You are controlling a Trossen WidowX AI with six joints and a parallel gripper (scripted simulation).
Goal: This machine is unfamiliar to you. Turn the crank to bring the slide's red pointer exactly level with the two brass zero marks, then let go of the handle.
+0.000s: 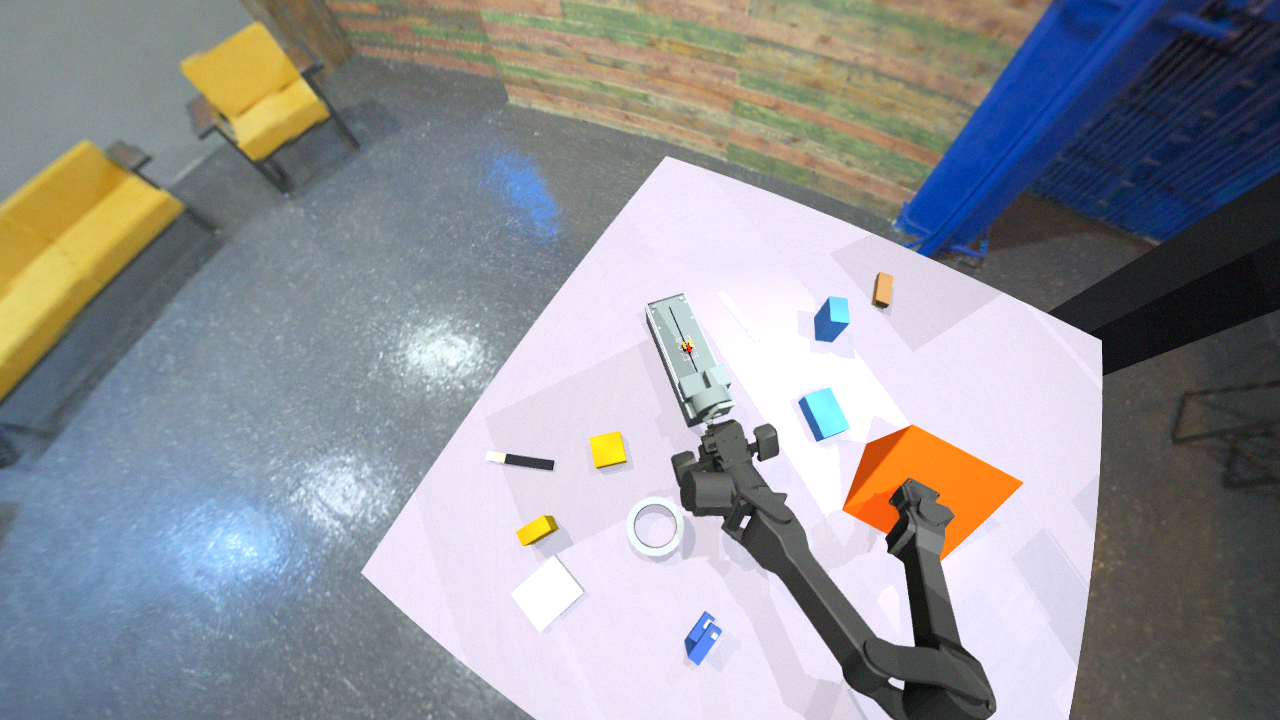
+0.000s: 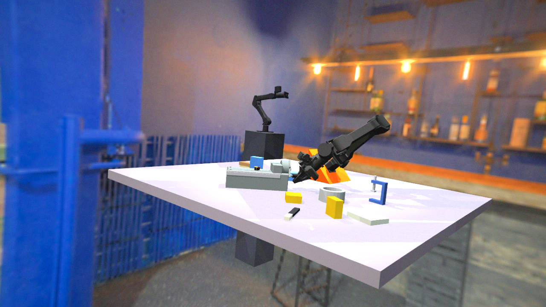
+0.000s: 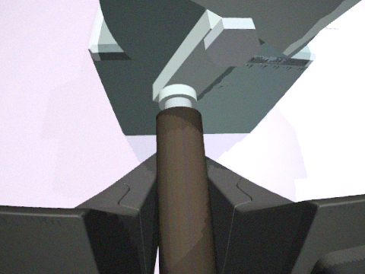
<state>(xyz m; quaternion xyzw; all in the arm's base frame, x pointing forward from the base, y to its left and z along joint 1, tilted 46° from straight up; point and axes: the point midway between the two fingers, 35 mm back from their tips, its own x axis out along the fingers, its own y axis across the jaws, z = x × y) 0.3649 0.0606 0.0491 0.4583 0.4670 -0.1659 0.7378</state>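
My gripper tip is 10 mm past the brown crank handle, 10 mm to the right of it and 30 mm below it. Also, from my gripper tip: metal strip: 60 mm ahead, 280 mm to the right, 30 mm below; blue clamp: 150 mm behind, 320 mm to the left, 20 mm above; red pointer: 110 mm ahead, 110 mm to the right, 50 mm above.
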